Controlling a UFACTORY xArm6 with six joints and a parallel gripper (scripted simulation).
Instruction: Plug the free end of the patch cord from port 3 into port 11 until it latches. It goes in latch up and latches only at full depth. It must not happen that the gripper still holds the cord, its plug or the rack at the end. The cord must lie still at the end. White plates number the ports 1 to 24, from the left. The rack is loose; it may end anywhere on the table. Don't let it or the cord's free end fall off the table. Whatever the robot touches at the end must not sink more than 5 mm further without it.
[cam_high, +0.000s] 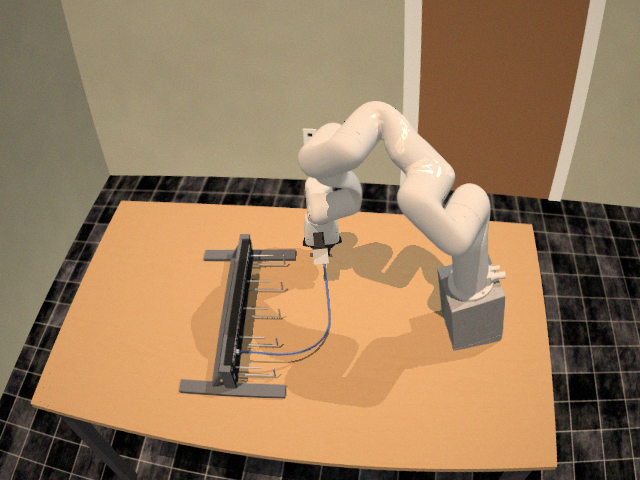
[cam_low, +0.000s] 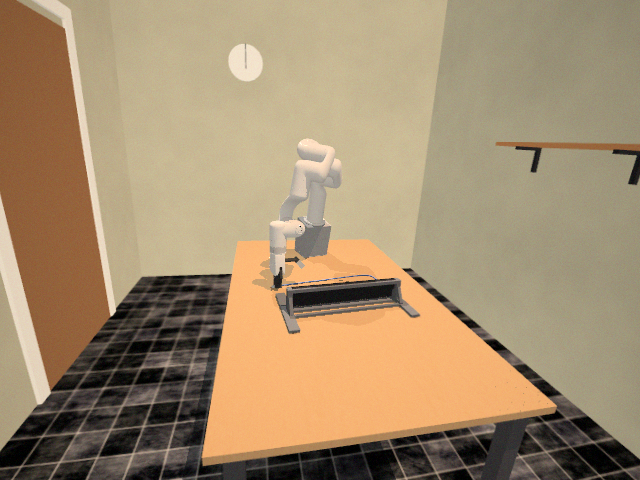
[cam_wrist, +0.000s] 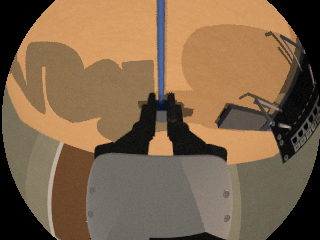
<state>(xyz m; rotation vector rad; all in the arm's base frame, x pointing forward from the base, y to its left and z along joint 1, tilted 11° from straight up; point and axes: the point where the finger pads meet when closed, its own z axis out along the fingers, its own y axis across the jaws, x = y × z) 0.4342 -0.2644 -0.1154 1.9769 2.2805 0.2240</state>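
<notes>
My gripper is now 2 cm to the left of the plug and 1 cm above it.
</notes>
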